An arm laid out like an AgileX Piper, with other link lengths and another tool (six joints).
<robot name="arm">
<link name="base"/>
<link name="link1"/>
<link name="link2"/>
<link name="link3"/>
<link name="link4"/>
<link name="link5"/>
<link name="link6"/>
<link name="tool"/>
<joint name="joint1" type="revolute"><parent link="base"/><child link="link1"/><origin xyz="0.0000 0.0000 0.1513" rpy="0.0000 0.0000 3.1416"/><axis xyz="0 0 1"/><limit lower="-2.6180" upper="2.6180"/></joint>
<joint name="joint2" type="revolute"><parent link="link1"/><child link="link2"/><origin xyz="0.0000 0.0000 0.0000" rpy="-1.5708 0.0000 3.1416"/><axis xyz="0 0 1"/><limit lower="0.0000" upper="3.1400"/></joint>
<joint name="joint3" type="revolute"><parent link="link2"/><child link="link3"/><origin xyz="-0.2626 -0.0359 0.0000"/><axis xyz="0 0 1"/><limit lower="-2.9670" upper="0.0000"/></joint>
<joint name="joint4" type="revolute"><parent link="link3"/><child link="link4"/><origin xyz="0.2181 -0.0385 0.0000" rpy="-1.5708 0.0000 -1.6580"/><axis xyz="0 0 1"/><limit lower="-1.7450" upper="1.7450"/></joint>
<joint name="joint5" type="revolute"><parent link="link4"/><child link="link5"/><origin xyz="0.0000 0.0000 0.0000" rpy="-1.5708 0.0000 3.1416"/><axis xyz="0 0 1"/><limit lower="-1.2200" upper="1.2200"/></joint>
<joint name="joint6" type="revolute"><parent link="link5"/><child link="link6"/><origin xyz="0.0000 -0.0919 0.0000" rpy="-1.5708 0.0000 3.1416"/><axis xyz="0 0 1"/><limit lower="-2.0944" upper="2.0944"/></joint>
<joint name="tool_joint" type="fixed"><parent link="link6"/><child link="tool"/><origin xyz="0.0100 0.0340 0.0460" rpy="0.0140 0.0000 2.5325"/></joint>
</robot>
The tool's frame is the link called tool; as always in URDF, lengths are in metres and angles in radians.
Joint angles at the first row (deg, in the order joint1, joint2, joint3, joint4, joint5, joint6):
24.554, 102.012, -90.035, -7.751, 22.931, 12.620
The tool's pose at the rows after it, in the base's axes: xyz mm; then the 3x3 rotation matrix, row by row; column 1 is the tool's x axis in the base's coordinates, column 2 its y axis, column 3 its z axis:
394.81 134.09 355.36; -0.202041 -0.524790 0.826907; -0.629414 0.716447 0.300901; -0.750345 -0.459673 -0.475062
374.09 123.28 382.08; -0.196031 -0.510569 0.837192; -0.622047 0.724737 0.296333; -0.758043 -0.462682 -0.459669
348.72 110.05 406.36; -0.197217 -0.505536 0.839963; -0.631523 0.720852 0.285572; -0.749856 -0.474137 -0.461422
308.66 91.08 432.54; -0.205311 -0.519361 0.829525; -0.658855 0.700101 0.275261; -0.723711 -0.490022 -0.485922
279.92 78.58 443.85; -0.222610 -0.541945 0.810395; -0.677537 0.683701 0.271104; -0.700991 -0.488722 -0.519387
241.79 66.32 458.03; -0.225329 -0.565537 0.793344; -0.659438 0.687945 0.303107; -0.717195 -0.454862 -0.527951
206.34 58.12 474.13; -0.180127 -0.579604 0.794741; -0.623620 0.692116 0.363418; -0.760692 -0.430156 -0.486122
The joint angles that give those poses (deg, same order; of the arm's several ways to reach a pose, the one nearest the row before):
24.674, 97.861, -90.036, -7.753, 26.215, 12.622
24.674, 92.896, -90.096, -7.753, 30.276, 12.622
24.673, 87.535, -90.152, -7.750, 35.863, 11.649
24.674, 80.027, -90.152, -6.845, 44.962, 8.768
24.672, 75.251, -90.277, -5.829, 52.029, 6.862
24.674, 68.988, -90.388, -2.930, 58.758, 6.045
24.673, 62.920, -90.423, 0.692, 61.981, 5.133

